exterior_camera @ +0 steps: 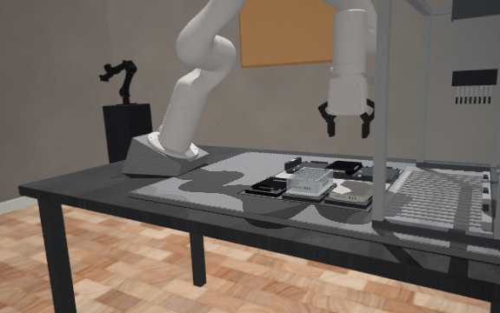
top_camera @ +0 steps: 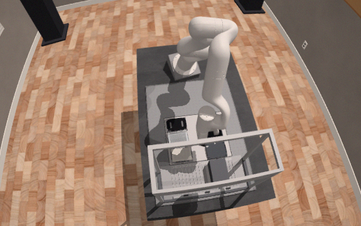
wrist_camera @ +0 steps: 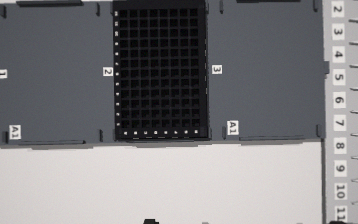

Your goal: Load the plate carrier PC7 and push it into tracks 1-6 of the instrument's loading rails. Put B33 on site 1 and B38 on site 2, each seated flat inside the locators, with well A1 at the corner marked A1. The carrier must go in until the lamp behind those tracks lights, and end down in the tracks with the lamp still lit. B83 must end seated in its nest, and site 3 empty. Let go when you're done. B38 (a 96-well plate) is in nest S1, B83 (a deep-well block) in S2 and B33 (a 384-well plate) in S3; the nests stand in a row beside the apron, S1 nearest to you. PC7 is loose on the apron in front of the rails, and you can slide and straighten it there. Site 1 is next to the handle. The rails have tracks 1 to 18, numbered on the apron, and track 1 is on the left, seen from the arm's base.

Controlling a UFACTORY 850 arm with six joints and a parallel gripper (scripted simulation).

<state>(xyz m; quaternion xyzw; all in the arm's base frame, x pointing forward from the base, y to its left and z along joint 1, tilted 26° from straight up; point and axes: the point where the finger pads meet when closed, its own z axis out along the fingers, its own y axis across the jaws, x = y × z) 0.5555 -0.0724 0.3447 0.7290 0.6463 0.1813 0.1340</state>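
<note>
My gripper is now 14 cm above the nest S3, 13 cm to the left of it and 4 cm short of it. The rest, counted from my hand: nest S1 (18 cm behind, 14 cm below, 11 cm to the right); black 96-well plate B38 (12 cm below, 11 cm to the left, 4 cm behind); dark carrier PC7 (13 cm below, 11 cm to the left, 4 cm behind).
</note>
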